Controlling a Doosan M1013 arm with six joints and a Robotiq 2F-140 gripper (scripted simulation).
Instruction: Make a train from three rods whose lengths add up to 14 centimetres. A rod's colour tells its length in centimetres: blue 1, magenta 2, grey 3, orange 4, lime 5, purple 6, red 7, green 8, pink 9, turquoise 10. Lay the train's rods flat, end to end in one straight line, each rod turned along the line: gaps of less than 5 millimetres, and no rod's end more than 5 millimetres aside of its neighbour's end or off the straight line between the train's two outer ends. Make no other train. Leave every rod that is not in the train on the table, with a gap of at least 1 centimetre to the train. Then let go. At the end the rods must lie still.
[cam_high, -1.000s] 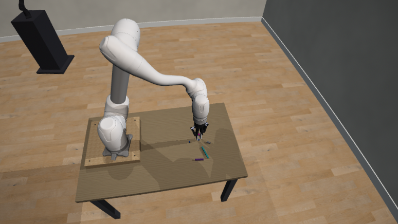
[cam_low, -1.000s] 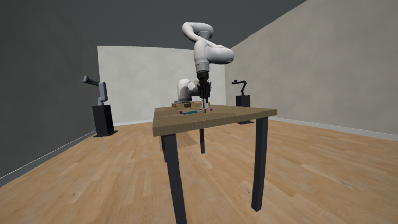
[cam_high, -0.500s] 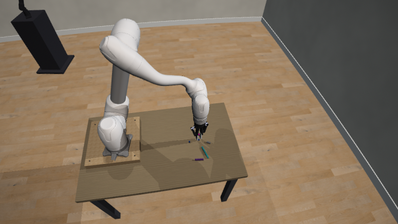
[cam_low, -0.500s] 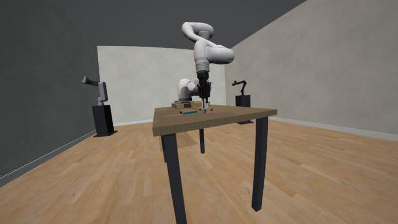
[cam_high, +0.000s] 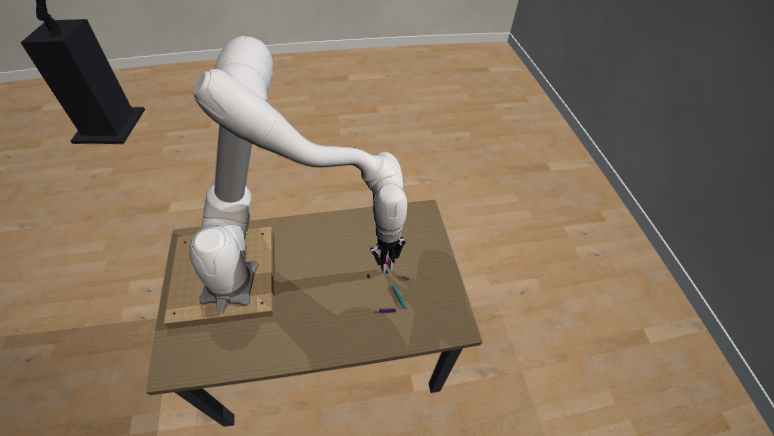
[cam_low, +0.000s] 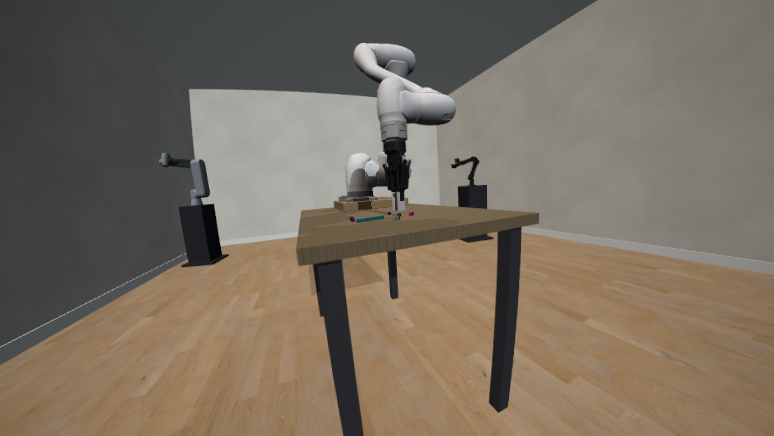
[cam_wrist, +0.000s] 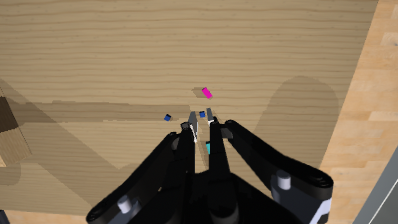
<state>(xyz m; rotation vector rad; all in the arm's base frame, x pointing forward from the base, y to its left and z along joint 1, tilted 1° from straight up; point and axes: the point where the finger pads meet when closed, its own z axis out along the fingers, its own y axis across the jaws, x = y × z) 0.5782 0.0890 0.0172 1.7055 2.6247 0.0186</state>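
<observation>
Now: hand 4 cm to the right of the magenta rod and 5 cm above it. Also, from my hand: purple rod: 16 cm to the right, 5 cm below; turquoise rod: 5 cm ahead, 11 cm to the right, 5 cm below; grey rod: 7 cm ahead, 2 cm to the right, 5 cm below.
</observation>
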